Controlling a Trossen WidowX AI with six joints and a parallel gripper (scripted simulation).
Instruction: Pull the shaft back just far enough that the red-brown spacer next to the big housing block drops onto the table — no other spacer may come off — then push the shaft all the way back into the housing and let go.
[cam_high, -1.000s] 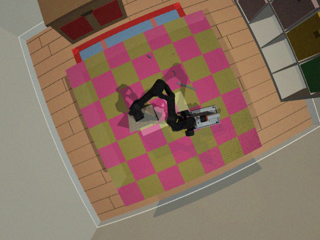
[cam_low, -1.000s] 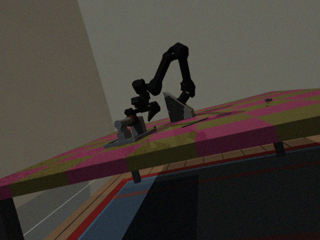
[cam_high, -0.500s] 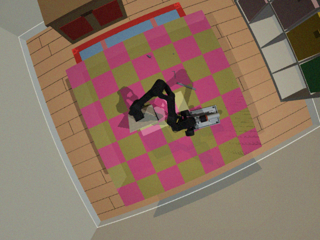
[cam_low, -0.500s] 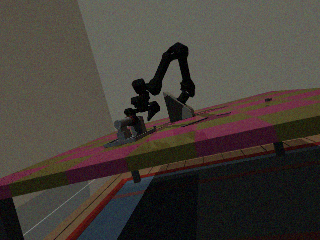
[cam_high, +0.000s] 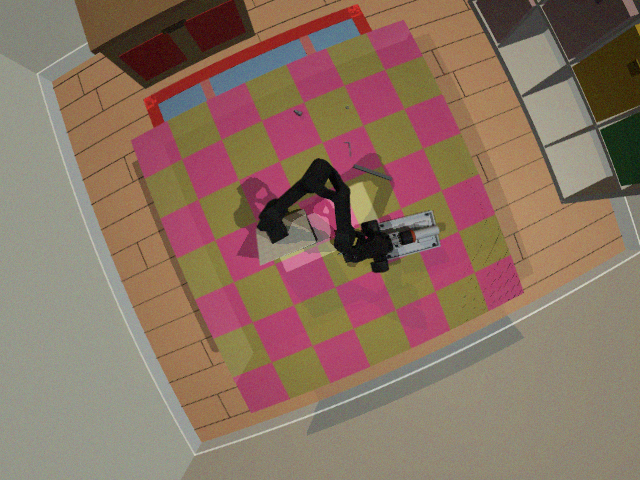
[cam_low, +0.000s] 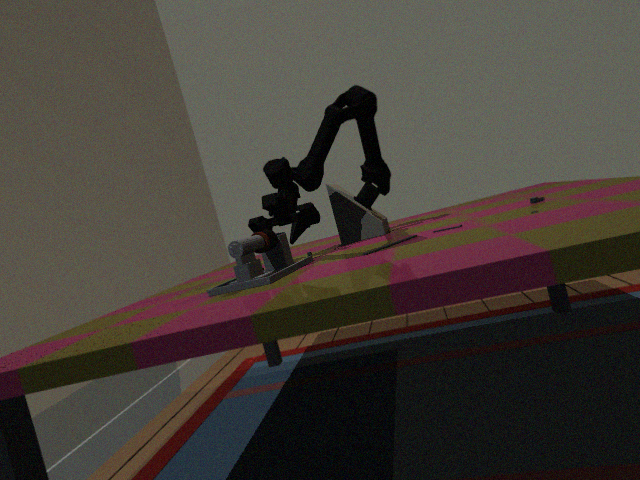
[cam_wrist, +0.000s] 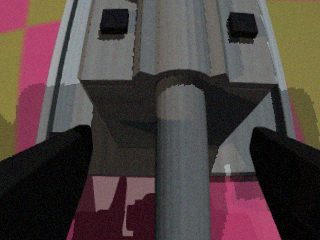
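My gripper tip is now 5 cm short of the grey shaft, 1 cm to the left of it and 2 cm below it. From my gripper tip the other things lie so: grey bolt (4 cm behind, 62 cm to the left, 5 cm below); thin grey bar (10 cm ahead, 26 cm to the left, 5 cm below); support block (11 cm ahead, 3 cm to the right, 1 cm below).
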